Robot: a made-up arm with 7 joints. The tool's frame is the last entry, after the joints. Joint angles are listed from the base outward.
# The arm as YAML. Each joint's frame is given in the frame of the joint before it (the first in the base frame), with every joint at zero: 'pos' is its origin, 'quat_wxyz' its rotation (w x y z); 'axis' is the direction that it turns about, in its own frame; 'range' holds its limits. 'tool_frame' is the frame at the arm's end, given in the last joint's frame.
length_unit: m
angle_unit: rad
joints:
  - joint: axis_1
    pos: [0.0, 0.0, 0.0]
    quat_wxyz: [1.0, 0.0, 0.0, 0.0]
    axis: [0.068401, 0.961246, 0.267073]
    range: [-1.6, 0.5]
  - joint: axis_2
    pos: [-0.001, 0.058, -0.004]
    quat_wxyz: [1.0, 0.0, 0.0, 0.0]
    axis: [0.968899, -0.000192, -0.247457]
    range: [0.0, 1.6]
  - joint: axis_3
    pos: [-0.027, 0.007, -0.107]
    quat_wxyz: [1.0, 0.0, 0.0, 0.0]
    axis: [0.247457, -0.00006, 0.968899]
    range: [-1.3, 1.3]
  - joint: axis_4
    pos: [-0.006, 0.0, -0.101]
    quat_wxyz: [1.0, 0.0, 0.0, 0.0]
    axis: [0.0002, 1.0, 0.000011]
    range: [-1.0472, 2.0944]
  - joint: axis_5
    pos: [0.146, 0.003, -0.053]
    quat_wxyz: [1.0, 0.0, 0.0, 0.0]
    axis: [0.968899, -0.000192, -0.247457]
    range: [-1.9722, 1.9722]
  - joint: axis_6
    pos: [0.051, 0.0, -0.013]
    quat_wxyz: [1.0, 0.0, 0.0, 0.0]
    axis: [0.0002, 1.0, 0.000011]
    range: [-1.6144, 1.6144]
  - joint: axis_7
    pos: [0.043, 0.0, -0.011]
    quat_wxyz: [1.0, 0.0, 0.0, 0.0]
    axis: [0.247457, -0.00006, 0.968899]
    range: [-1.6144, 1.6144]
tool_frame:
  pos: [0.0, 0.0, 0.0]
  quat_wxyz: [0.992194, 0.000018, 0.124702, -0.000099]
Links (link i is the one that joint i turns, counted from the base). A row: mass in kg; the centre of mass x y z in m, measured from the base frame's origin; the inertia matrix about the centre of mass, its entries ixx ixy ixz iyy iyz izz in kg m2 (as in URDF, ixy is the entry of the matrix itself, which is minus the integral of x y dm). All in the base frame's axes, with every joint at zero. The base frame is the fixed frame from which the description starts. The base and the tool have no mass.
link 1: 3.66; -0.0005 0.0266 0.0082; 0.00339 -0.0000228 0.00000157 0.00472 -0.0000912 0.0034
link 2: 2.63; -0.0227 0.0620 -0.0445; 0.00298 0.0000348 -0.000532 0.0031 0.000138 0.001
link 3: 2.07; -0.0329 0.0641 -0.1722; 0.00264 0 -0.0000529 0.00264 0 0.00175
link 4: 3; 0.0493 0.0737 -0.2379; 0.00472 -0.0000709 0.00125 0.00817 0.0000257 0.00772
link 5: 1.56; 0.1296 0.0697 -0.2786; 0.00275 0 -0.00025 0.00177 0 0.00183
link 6: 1.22; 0.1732 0.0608 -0.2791; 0.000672 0 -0.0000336 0.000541 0 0.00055
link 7: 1.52; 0.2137 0.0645 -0.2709; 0.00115 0 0.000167 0.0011 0 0.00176
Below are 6 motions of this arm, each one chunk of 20 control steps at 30 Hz.
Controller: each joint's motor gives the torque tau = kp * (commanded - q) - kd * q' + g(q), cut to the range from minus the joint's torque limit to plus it. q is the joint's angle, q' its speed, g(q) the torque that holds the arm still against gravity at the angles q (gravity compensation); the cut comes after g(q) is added. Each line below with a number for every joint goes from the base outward.
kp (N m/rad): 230 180 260 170 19 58 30
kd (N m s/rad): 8.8 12 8.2 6.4 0.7 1.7 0.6
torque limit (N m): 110 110 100 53 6.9 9.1 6
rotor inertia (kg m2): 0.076 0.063 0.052 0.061 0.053 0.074 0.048
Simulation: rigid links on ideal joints. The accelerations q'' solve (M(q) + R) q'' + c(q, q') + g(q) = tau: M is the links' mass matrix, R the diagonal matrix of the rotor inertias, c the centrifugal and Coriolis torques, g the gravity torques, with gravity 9.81 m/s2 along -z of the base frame. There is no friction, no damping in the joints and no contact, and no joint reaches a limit. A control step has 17 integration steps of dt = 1/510 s. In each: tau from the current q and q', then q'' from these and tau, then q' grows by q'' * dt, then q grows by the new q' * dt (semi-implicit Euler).
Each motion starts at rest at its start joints. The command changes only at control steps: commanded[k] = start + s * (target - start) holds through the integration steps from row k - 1 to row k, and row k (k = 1, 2, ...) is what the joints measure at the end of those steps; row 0 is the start. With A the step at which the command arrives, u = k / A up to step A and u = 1 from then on. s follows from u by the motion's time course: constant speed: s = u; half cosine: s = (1 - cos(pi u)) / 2; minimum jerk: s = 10 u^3 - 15 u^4 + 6 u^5; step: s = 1 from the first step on.
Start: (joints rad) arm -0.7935 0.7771 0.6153 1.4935 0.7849 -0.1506 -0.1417
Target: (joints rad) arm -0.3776 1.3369 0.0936 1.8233 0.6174 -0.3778 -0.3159
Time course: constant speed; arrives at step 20
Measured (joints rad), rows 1 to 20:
1: -0.7922 0.7812 0.5977 1.4992 0.7820 -0.1555 -0.1442
2: -0.7856 0.7909 0.5730 1.5100 0.7763 -0.1675 -0.1516
3: -0.7717 0.8066 0.5472 1.5240 0.7684 -0.1830 -0.1632
4: -0.7505 0.8279 0.5215 1.5405 0.7591 -0.1977 -0.1760
5: -0.7238 0.8538 0.4958 1.5592 0.7492 -0.2094 -0.1874
6: -0.6937 0.8830 0.4701 1.5796 0.7398 -0.2186 -0.1964
7: -0.6629 0.9140 0.4443 1.6006 0.7311 -0.2268 -0.2038
8: -0.6335 0.9458 0.4183 1.6213 0.7234 -0.2354 -0.2107
9: -0.6070 0.9776 0.3922 1.6408 0.7162 -0.2453 -0.2183
10: -0.5839 1.0088 0.3661 1.6584 0.7091 -0.2563 -0.2269
11: -0.5640 1.0393 0.3400 1.6742 0.7016 -0.2683 -0.2363
12: -0.5464 1.0691 0.3139 1.6885 0.6934 -0.2806 -0.2458
13: -0.5298 1.0983 0.2879 1.7020 0.6842 -0.2930 -0.2549
14: -0.5130 1.1270 0.2619 1.7155 0.6745 -0.3053 -0.2635
15: -0.4950 1.1552 0.2359 1.7298 0.6644 -0.3172 -0.2718
16: -0.4755 1.1830 0.2098 1.7452 0.6546 -0.3288 -0.2801
17: -0.4546 1.2106 0.1838 1.7619 0.6455 -0.3401 -0.2886
18: -0.4326 1.2379 0.1577 1.7795 0.6371 -0.3511 -0.2973
19: -0.4102 1.2650 0.1316 1.7975 0.6296 -0.3620 -0.3063
20: -0.3879 1.2923 0.1055 1.8156 0.6225 -0.3729 -0.3153

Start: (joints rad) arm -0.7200 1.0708 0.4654 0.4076 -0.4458 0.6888 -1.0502
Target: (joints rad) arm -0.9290 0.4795 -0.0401 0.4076 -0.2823 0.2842 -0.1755
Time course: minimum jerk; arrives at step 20
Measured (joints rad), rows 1 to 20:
1: -0.7201 1.0708 0.4652 0.4076 -0.4457 0.6886 -1.0499
2: -0.7208 1.0704 0.4637 0.4079 -0.4453 0.6873 -1.0474
3: -0.7232 1.0685 0.4590 0.4083 -0.4439 0.6830 -1.0386
4: -0.7283 1.0634 0.4491 0.4086 -0.4405 0.6735 -1.0185
5: -0.7368 1.0531 0.4322 0.4086 -0.4346 0.6576 -0.9834
6: -0.7487 1.0355 0.4078 0.4081 -0.4258 0.6351 -0.9320
7: -0.7636 1.0095 0.3758 0.4076 -0.4144 0.6067 -0.8662
8: -0.7804 0.9746 0.3371 0.4077 -0.4008 0.5737 -0.7896
9: -0.7982 0.9309 0.2928 0.4087 -0.3856 0.5376 -0.7062
10: -0.8159 0.8798 0.2448 0.4107 -0.3696 0.5000 -0.6200
11: -0.8329 0.8228 0.1947 0.4134 -0.3536 0.4624 -0.5344
12: -0.8487 0.7625 0.1448 0.4161 -0.3381 0.4259 -0.4523
13: -0.8633 0.7014 0.0970 0.4181 -0.3237 0.3919 -0.3765
14: -0.8767 0.6423 0.0534 0.4189 -0.3109 0.3612 -0.3097
15: -0.8892 0.5880 0.0159 0.4182 -0.3001 0.3349 -0.2543
16: -0.9008 0.5408 -0.0143 0.4160 -0.2915 0.3136 -0.2120
17: -0.9113 0.5027 -0.0361 0.4126 -0.2853 0.2978 -0.1836
18: -0.9206 0.4747 -0.0496 0.4087 -0.2816 0.2877 -0.1685
19: -0.9282 0.4574 -0.0555 0.4049 -0.2802 0.2825 -0.1647
20: -0.9336 0.4500 -0.0554 0.4021 -0.2806 0.2813 -0.1686

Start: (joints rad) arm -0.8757 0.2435 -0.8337 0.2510 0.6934 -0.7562 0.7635
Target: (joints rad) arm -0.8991 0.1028 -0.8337 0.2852 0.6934 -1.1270 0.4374
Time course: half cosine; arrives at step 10
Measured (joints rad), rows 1 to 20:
1: -0.8758 0.2429 -0.8334 0.2517 0.6934 -0.7592 0.7611
2: -0.8764 0.2403 -0.8326 0.2543 0.6933 -0.7727 0.7497
3: -0.8777 0.2344 -0.8315 0.2589 0.6931 -0.8029 0.7223
4: -0.8799 0.2244 -0.8307 0.2648 0.6930 -0.8506 0.6768
5: -0.8827 0.2101 -0.8304 0.2707 0.6931 -0.9106 0.6179
6: -0.8860 0.1919 -0.8309 0.2759 0.6936 -0.9751 0.5544
7: -0.8896 0.1711 -0.8321 0.2798 0.6944 -1.0359 0.4963
8: -0.8932 0.1495 -0.8336 0.2822 0.6952 -1.0865 0.4513
9: -0.8965 0.1295 -0.8352 0.2828 0.6958 -1.1220 0.4235
10: -0.8993 0.1131 -0.8366 0.2818 0.6958 -1.1395 0.4142
11: -0.9013 0.1016 -0.8374 0.2799 0.6952 -1.1407 0.4203
12: -0.9025 0.0948 -0.8373 0.2787 0.6939 -1.1334 0.4335
13: -0.9031 0.0920 -0.8365 0.2788 0.6922 -1.1261 0.4445
14: -0.9030 0.0922 -0.8354 0.2800 0.6907 -1.1228 0.4482
15: -0.9023 0.0943 -0.8344 0.2817 0.6898 -1.1234 0.4451
16: -0.9012 0.0972 -0.8337 0.2834 0.6899 -1.1255 0.4391
17: -0.8999 0.1001 -0.8333 0.2849 0.6909 -1.1273 0.4342
18: -0.8987 0.1026 -0.8332 0.2861 0.6925 -1.1280 0.4326
19: -0.8978 0.1042 -0.8333 0.2867 0.6940 -1.1279 0.4340
20: -0.8974 0.1050 -0.8334 0.2870 0.6952 -1.1274 0.4367

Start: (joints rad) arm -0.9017 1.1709 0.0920 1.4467 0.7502 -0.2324 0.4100
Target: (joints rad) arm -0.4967 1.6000 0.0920 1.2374 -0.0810 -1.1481 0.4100
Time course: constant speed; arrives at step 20
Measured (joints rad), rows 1 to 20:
1: -0.8939 1.1730 0.0914 1.4390 0.7431 -0.2478 0.4099
2: -0.8785 1.1796 0.0906 1.4277 0.7213 -0.2880 0.4097
3: -0.8586 1.1911 0.0902 1.4172 0.6842 -0.3435 0.4095
4: -0.8363 1.2073 0.0901 1.4084 0.6361 -0.4006 0.4094
5: -0.8130 1.2274 0.0904 1.4005 0.5829 -0.4517 0.4093
6: -0.7901 1.2504 0.0908 1.3927 0.5297 -0.4965 0.4094
7: -0.7681 1.2753 0.0912 1.3842 0.4799 -0.5384 0.4096
8: -0.7473 1.3011 0.0917 1.3747 0.4345 -0.5808 0.4099
9: -0.7276 1.3270 0.0921 1.3640 0.3928 -0.6253 0.4101
10: -0.7086 1.3524 0.0924 1.3526 0.3533 -0.6715 0.4102
11: -0.6897 1.3769 0.0926 1.3408 0.3144 -0.7184 0.4103
12: -0.6706 1.4003 0.0927 1.3291 0.2748 -0.7652 0.4102
13: -0.6510 1.4228 0.0927 1.3180 0.2343 -0.8115 0.4101
14: -0.6310 1.4443 0.0926 1.3073 0.1928 -0.8573 0.4101
15: -0.6105 1.4653 0.0925 1.2971 0.1507 -0.9028 0.4101
16: -0.5899 1.4858 0.0924 1.2871 0.1086 -0.9484 0.4101
17: -0.5694 1.5062 0.0923 1.2770 0.0667 -0.9941 0.4101
18: -0.5490 1.5267 0.0921 1.2668 0.0251 -1.0399 0.4100
19: -0.5287 1.5474 0.0921 1.2564 -0.0163 -1.0858 0.4100
20: -0.5085 1.5683 0.0920 1.2458 -0.0575 -1.1316 0.4100

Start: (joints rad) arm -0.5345 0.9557 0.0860 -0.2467 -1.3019 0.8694 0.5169
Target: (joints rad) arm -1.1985 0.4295 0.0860 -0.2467 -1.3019 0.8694 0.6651
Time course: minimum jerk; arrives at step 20
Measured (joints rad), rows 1 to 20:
1: -0.5347 0.9555 0.0860 -0.2466 -1.3019 0.8694 0.5170
2: -0.5363 0.9542 0.0861 -0.2461 -1.3017 0.8696 0.5174
3: -0.5417 0.9500 0.0862 -0.2448 -1.3012 0.8700 0.5190
4: -0.5536 0.9411 0.0862 -0.2426 -1.3002 0.8708 0.5226
5: -0.5743 0.9262 0.0861 -0.2401 -1.2987 0.8716 0.5288
6: -0.6049 0.9046 0.0859 -0.2377 -1.2969 0.8722 0.5377
7: -0.6455 0.8762 0.0858 -0.2360 -1.2952 0.8725 0.5490
8: -0.6952 0.8415 0.0858 -0.2351 -1.2939 0.8723 0.5621
9: -0.7523 0.8015 0.0858 -0.2351 -1.2934 0.8718 0.5761
10: -0.8146 0.7575 0.0857 -0.2357 -1.2937 0.8711 0.5905
11: -0.8795 0.7110 0.0856 -0.2370 -1.2948 0.8703 0.6048
12: -0.9444 0.6638 0.0852 -0.2389 -1.2964 0.8696 0.6185
13: -1.0067 0.6177 0.0847 -0.2413 -1.2985 0.8690 0.6311
14: -1.0641 0.5742 0.0840 -0.2443 -1.3009 0.8685 0.6422
15: -1.1142 0.5351 0.0832 -0.2477 -1.3033 0.8681 0.6513
16: -1.1554 0.5017 0.0824 -0.2512 -1.3057 0.8678 0.6583
17: -1.1864 0.4747 0.0818 -0.2543 -1.3080 0.8677 0.6629
18: -1.2067 0.4547 0.0814 -0.2568 -1.3098 0.8676 0.6653
19: -1.2167 0.4414 0.0814 -0.2579 -1.3111 0.8677 0.6659
20: -1.2181 0.4338 0.0819 -0.2574 -1.3113 0.8680 0.6653

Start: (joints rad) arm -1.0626 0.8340 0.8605 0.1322 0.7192 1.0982 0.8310
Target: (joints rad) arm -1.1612 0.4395 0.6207 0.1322 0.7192 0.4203 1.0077
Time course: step
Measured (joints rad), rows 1 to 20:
1: -1.0872 0.7901 0.8048 0.1195 0.7428 1.0472 0.8865
2: -1.1341 0.6953 0.7079 0.1166 0.7750 0.8867 0.9912
3: -1.1719 0.5861 0.6314 0.1328 0.7833 0.6163 1.0705
4: -1.1889 0.4892 0.5845 0.1487 0.7654 0.3741 1.0886
5: -1.1892 0.4174 0.5640 0.1539 0.7358 0.2566 1.0553
6: -1.1805 0.3763 0.5640 0.1523 0.7084 0.2649 1.0056
7: -1.1692 0.3639 0.5775 0.1507 0.6908 0.3501 0.9717
8: -1.1576 0.3722 0.5969 0.1513 0.6850 0.4287 0.9668
9: -1.1470 0.3912 0.6150 0.1512 0.6897 0.4632 0.9843
10: -1.1398 0.4122 0.6278 0.1485 0.7016 0.4588 1.0082
11: -1.1385 0.4301 0.6339 0.1431 0.7158 0.4385 1.0240
12: -1.1433 0.4426 0.6342 0.1368 0.7277 0.4210 1.0264
13: -1.1523 0.4494 0.6307 0.1310 0.7344 0.4134 1.0186
14: -1.1621 0.4517 0.6258 0.1267 0.7350 0.4135 1.0081
15: -1.1697 0.4510 0.6214 0.1243 0.7310 0.4164 1.0011
16: -1.1737 0.4488 0.6187 0.1238 0.7248 0.4185 1.0001
17: -1.1738 0.4461 0.6176 0.1248 0.7189 0.4192 1.0035
18: -1.1709 0.4436 0.6179 0.1270 0.7148 0.4192 1.0080
19: -1.1666 0.4415 0.6189 0.1296 0.7133 0.4193 1.0108
20: -1.1621 0.4398 0.6201 0.1322 0.7139 0.4199 1.0110

